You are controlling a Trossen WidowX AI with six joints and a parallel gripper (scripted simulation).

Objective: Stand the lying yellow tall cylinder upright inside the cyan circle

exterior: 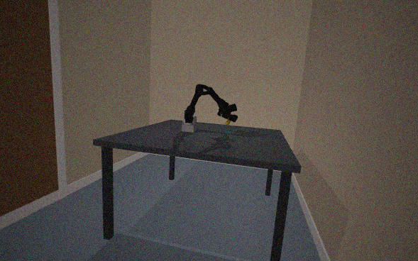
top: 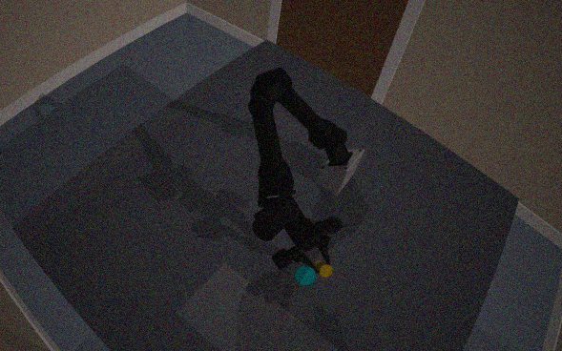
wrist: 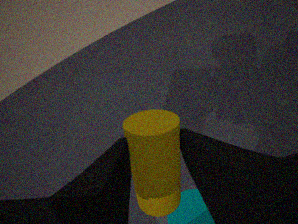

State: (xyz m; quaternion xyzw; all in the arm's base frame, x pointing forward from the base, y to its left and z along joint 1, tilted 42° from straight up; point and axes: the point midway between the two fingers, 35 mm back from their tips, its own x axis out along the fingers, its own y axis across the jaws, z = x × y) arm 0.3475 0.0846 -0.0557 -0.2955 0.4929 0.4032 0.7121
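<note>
Right now my gripper tip is 120 mm above the cyan circle, 40 mm to the left of it and 10 mm past it. Also, from my gripper tip: yellow tall cylinder (20 mm below, 10 mm behind).
</note>
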